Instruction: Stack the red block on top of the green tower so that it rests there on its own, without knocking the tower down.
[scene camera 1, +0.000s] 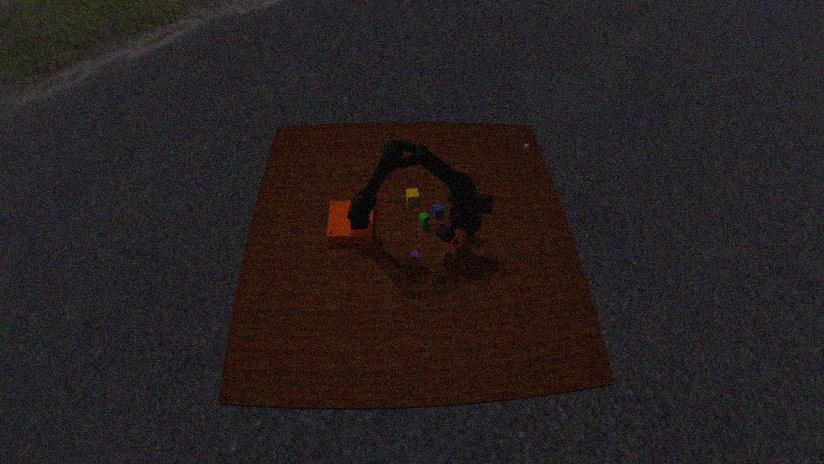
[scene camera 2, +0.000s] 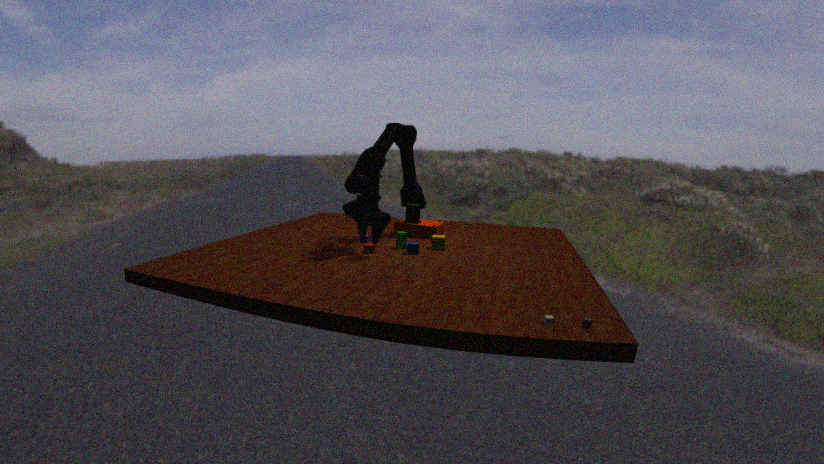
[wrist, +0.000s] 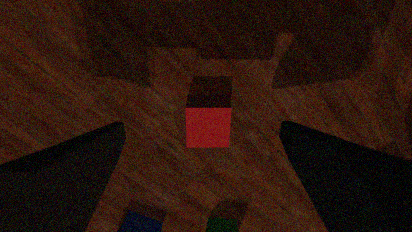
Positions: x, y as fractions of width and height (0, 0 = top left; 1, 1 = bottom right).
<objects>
my gripper: scene camera 1 0.55, 0.51; scene camera 2 0.45, 0.52; wrist 0.50, 0.55
</objects>
